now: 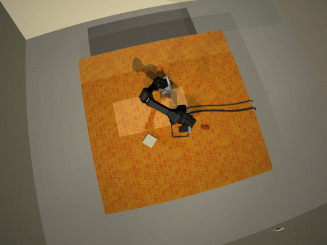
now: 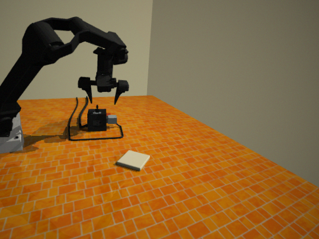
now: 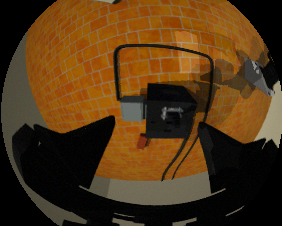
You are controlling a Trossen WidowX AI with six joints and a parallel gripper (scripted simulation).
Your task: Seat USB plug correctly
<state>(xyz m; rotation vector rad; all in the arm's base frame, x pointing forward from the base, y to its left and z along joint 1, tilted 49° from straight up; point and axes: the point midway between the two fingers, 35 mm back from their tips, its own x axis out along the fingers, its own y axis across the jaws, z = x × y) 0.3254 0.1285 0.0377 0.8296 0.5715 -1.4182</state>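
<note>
My gripper tip is 2 cm past the USB plug, 2 cm to the right of it and 3 cm above it. Round my gripper tip: flat white pad 6 cm ahead, 26 cm to the right, 12 cm below.
</note>
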